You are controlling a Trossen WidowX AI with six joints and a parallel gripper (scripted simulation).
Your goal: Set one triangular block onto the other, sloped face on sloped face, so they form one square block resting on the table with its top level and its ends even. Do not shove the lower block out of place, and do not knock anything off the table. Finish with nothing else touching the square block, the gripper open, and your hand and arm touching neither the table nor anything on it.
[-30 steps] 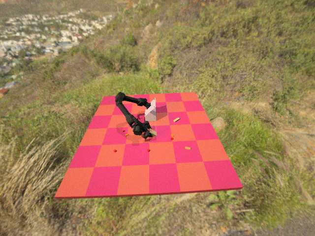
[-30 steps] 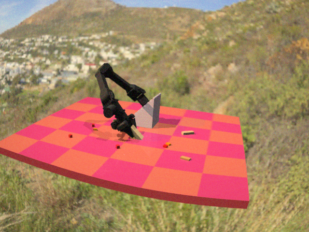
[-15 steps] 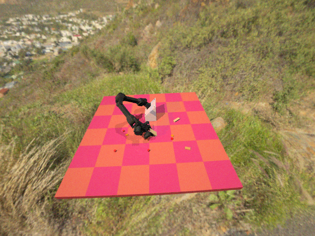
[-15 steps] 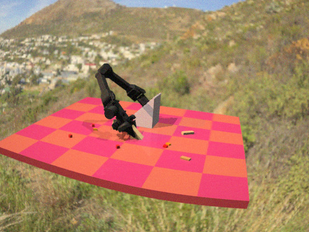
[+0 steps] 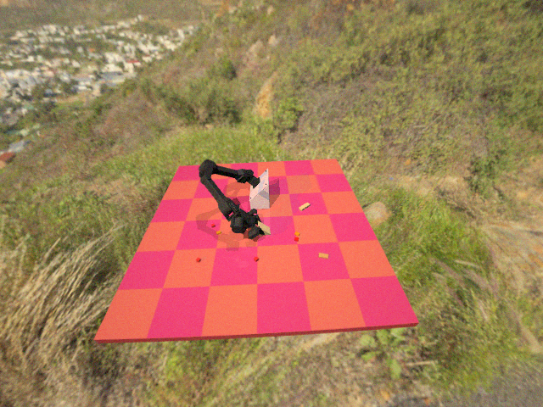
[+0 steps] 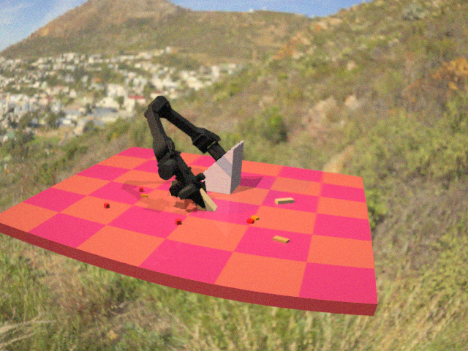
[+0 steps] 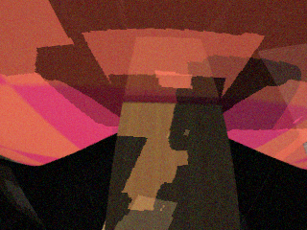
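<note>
Right now the tan triangular block is 1 cm to the right of my gripper tip and 1 cm above it.
</note>
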